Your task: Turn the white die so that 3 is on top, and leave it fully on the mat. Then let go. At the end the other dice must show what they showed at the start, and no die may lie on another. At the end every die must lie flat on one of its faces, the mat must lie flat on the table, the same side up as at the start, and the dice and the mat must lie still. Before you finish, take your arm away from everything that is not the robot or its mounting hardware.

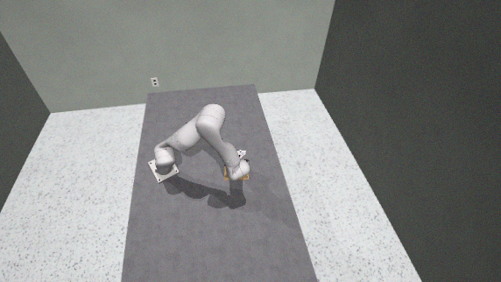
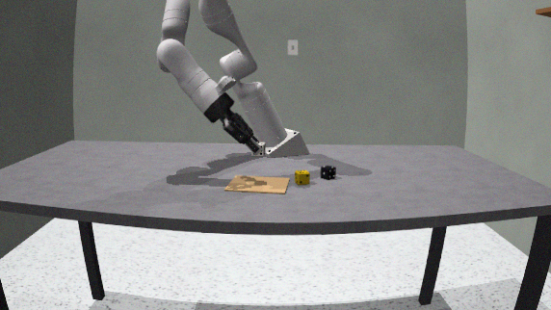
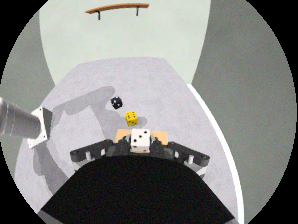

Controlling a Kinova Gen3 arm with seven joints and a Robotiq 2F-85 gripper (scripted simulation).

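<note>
Now: hand 10 mm to the right of the white die and 10 mm above it. From my hand the other things lie so: tan mat: 100 mm below, 10 mm to the left; yellow die: 120 mm to the left, 80 mm below, 20 mm behind; black die: 190 mm to the left, 80 mm below, 70 mm behind.
</note>
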